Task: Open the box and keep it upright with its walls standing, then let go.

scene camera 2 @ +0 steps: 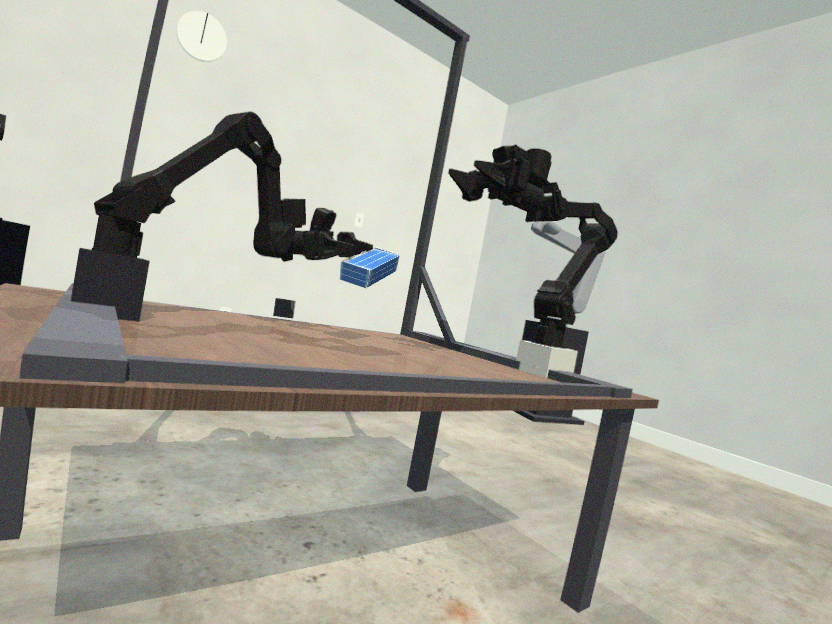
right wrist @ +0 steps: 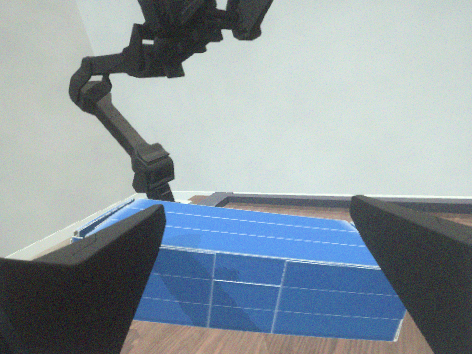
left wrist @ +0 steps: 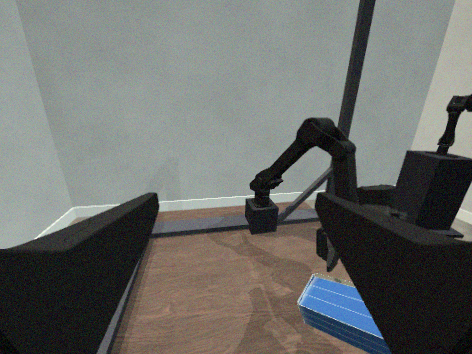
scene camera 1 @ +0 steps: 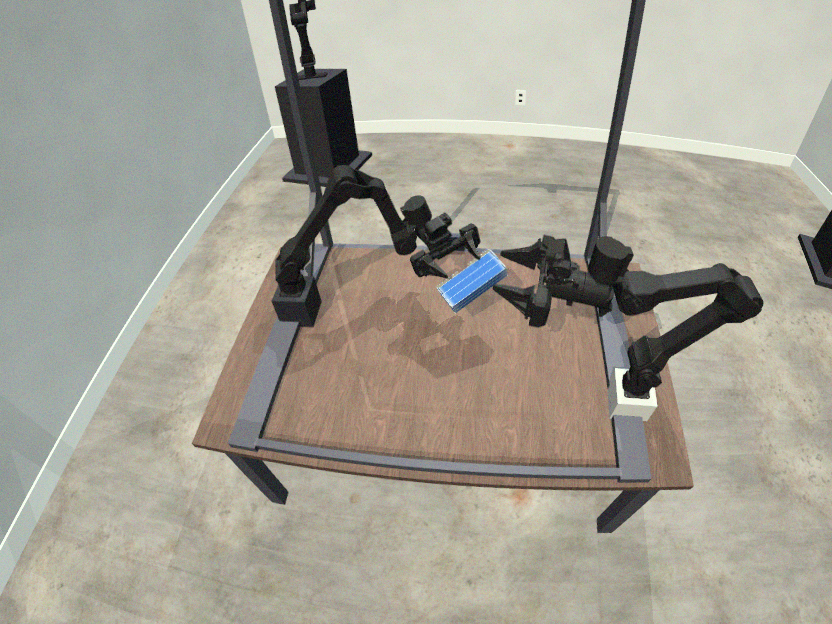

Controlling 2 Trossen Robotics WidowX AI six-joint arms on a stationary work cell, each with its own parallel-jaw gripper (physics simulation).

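A flat blue box with white fold lines sits tilted in the air above the far part of the wooden table. It looks folded flat, with no walls standing. My right gripper is open, with its fingers at either side of the box's near edge and not closed on it. My left gripper is open and empty. It is to the right of the box, and in scene camera 2 it is well above it.
A grey rail borders the table top. A black tower with a camera mast stands behind the back left corner. Tall frame posts rise at the back. The left arm stands on a white block.
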